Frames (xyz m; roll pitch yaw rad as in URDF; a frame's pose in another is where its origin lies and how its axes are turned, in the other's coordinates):
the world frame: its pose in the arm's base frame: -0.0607 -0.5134 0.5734 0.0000 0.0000 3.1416
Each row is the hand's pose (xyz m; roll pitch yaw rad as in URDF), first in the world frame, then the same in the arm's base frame.
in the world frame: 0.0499 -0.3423 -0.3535 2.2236 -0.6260 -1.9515
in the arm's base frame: -0.1106 -0.1711 0.2199 2.2236 -0.6260 1.1901
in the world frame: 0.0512 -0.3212 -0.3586 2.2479 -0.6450 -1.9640
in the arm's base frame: -0.1119 -0.1922 0.2148 2.2479 -0.6450 1.1776
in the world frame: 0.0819 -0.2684 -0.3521 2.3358 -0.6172 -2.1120
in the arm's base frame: -0.1426 -0.2450 0.2213 2.3358 -0.6172 1.0296
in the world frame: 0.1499 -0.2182 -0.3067 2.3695 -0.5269 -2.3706
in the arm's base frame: -0.2106 -0.2952 0.2667 2.3695 -0.5269 0.7710
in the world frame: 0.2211 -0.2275 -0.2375 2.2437 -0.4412 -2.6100
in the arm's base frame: -0.2818 -0.2859 0.3359 2.2437 -0.4412 0.5316
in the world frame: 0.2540 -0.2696 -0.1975 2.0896 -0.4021 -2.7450
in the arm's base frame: -0.3147 -0.2438 0.3759 2.0896 -0.4021 0.3966
